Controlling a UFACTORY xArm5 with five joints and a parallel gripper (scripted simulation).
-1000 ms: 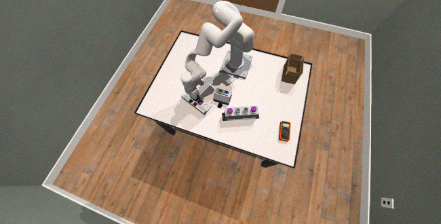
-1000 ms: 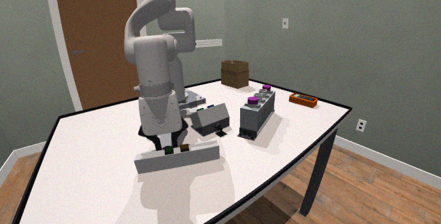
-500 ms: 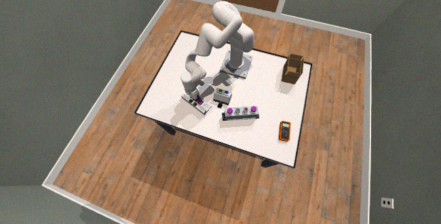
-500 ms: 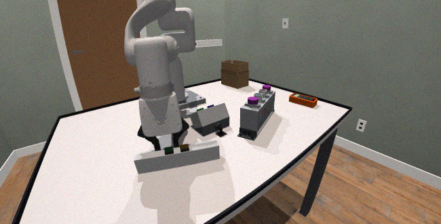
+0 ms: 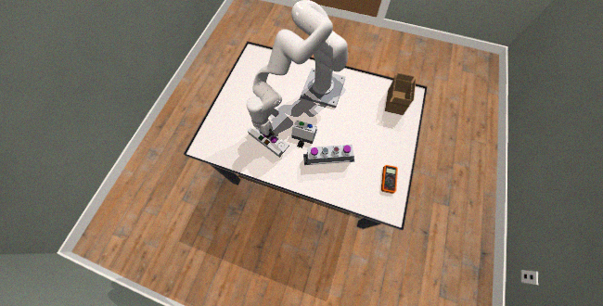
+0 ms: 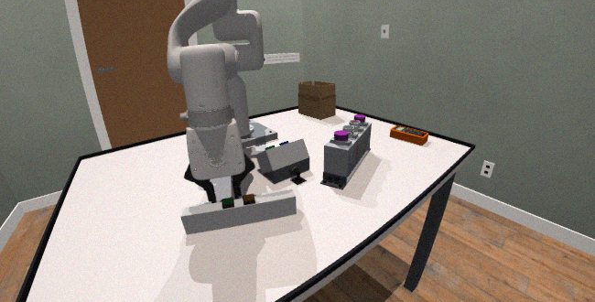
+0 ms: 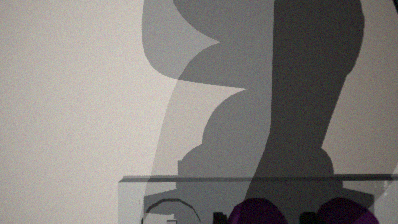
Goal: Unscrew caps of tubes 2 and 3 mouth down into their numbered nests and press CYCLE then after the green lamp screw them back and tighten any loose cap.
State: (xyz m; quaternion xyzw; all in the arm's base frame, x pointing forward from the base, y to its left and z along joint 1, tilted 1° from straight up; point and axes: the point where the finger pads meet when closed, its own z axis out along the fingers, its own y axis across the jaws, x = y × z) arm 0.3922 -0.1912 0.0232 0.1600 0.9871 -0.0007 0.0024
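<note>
Now: hand 21 cm to the right of the blue key, 10 cm past it and 2 cm below it. The rest, counted from my hand: key housing (19 cm to the left, 8 cm behind, 1 cm above); purple cap (5 cm to the left, 3 cm below, 2 cm ahead); green key (17 cm to the left, 10 cm behind, 2 cm above).
</note>
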